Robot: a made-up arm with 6 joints. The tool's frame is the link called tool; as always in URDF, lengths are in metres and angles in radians. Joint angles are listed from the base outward.
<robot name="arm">
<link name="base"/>
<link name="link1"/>
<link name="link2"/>
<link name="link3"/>
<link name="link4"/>
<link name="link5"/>
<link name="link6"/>
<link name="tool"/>
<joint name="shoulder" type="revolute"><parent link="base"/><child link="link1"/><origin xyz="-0.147 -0.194 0.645" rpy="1.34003 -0.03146 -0.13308"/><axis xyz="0 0 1"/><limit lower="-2.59" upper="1.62"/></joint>
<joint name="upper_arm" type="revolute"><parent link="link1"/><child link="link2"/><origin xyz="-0.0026 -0.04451 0.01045" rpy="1.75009 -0.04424 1.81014"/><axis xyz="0 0 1"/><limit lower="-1.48" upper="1.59"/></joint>
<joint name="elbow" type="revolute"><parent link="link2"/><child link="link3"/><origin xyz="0.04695 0.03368 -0.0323" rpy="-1.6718 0.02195 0.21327"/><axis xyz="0 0 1"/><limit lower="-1.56" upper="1.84"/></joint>
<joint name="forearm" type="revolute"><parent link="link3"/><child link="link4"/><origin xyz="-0.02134 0.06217 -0.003" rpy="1.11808 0.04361 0.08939"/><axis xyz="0 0 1"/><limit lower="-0.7" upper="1.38"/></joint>
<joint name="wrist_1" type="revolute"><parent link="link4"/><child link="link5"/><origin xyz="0.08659 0.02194 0.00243" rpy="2.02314 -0.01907 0.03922"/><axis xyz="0 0 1"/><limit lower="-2.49" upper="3.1"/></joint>
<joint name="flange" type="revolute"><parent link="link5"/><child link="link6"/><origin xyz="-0.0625 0.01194 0.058" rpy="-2.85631 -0.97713 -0.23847"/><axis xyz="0 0 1"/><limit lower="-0.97" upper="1.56"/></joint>
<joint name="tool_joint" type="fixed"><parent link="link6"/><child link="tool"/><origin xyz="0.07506 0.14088 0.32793" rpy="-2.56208 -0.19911 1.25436"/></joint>
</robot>
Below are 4 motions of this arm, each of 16 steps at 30 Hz.
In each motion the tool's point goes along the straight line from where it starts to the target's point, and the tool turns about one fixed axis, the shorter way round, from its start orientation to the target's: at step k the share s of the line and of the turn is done. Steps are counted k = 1, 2, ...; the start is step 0. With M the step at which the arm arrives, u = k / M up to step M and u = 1 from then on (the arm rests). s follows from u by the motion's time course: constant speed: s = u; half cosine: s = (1 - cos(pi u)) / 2; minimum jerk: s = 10 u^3 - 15 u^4 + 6 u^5.
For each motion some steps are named. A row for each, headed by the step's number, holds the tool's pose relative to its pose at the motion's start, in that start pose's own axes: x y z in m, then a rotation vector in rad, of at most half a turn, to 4 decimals.
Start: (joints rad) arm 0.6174 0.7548 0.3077 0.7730 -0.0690 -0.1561
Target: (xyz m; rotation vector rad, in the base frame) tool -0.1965 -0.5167 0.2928 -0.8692 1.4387 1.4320
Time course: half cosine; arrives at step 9
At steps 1, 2, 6, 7, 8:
1: 0.0000 -0.0014 0.0008 -0.0011 -0.0023 -0.0046
2: 0.0000 -0.0054 0.0030 -0.0043 -0.0089 -0.0180
6: -0.0001 -0.0346 0.0190 -0.0276 -0.0573 -0.1152
7: -0.0001 -0.0407 0.0223 -0.0325 -0.0675 -0.1357
8: -0.0002 -0.0447 0.0245 -0.0357 -0.0742 -0.1490

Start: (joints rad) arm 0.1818 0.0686 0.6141 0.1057 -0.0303 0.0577
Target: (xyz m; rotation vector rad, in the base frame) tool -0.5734 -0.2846 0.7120 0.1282 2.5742 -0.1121
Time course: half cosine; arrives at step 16
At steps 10, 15, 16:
10: -0.0621 0.0833 -0.0623 0.1764 0.2284 0.1122
15: -0.0890 0.1194 -0.0892 0.2527 0.3272 0.1607
16: -0.0898 0.1206 -0.0901 0.2551 0.3304 0.1623

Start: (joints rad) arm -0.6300 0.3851 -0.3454 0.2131 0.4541 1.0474
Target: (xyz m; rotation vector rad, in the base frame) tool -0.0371 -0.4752 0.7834 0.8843 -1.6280 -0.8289
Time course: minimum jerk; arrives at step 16
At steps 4, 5, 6, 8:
4: -0.0240 0.0002 -0.0046 -0.0133 0.0850 0.0153
5: -0.0417 0.0003 -0.0080 -0.0232 0.1479 0.0266
6: -0.0637 0.0005 -0.0123 -0.0355 0.2261 0.0406
8: -0.1158 0.0009 -0.0223 -0.0644 0.4107 0.0738

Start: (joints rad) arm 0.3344 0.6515 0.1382 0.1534 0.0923 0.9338
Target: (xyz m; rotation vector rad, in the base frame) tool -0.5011 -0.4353 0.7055 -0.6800 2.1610 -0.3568
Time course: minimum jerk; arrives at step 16
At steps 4, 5, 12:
4: -0.0196 0.0222 -0.0070 0.0652 0.0502 -0.0024
5: -0.0341 0.0387 -0.0122 0.1133 0.0873 -0.0041
12: -0.1698 0.1925 -0.0608 0.5644 0.4347 -0.0205

